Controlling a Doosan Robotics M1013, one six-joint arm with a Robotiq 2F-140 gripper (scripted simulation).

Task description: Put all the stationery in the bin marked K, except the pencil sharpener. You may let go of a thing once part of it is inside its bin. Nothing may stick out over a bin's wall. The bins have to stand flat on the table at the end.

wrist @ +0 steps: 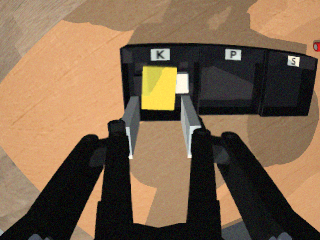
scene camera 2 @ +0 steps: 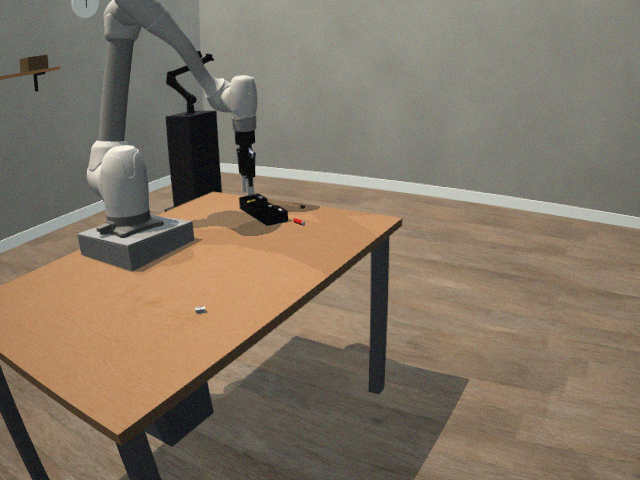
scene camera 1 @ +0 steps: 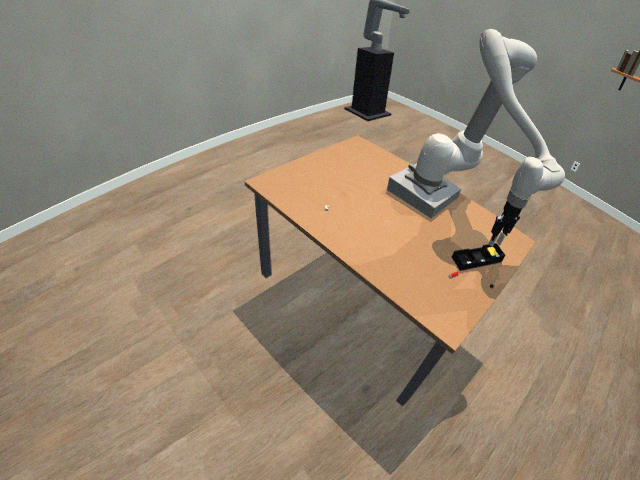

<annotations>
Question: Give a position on a yellow pad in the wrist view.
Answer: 159,82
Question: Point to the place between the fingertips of my gripper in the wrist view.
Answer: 160,108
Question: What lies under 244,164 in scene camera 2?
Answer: My gripper.
</annotations>
